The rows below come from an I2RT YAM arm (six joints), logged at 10 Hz.
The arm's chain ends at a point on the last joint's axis. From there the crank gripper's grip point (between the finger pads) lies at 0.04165 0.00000 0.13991 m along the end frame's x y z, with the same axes.
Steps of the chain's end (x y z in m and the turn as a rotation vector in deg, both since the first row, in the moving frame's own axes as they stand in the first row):
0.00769, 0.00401, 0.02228, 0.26, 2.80, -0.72
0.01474, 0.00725, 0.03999, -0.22, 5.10, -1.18
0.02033, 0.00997, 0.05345, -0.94, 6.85, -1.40
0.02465, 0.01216, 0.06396, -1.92, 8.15, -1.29
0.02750, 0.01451, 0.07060, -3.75, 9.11, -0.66
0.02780, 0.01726, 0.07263, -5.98, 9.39, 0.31
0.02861, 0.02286, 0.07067, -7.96, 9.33, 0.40
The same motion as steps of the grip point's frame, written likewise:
0.01447, 0.00281, 0.02008, 0.26, 2.80, -0.72
0.02701, 0.00679, 0.03573, -0.22, 5.10, -1.18
0.03673, 0.01100, 0.04747, -0.94, 6.85, -1.40
0.04410, 0.01557, 0.05658, -1.92, 8.15, -1.29
0.04916, 0.02280, 0.06196, -3.75, 9.11, -0.66
0.04999, 0.03170, 0.06320, -5.98, 9.39, 0.31
0.05060, 0.04205, 0.06073, -7.96, 9.33, 0.40

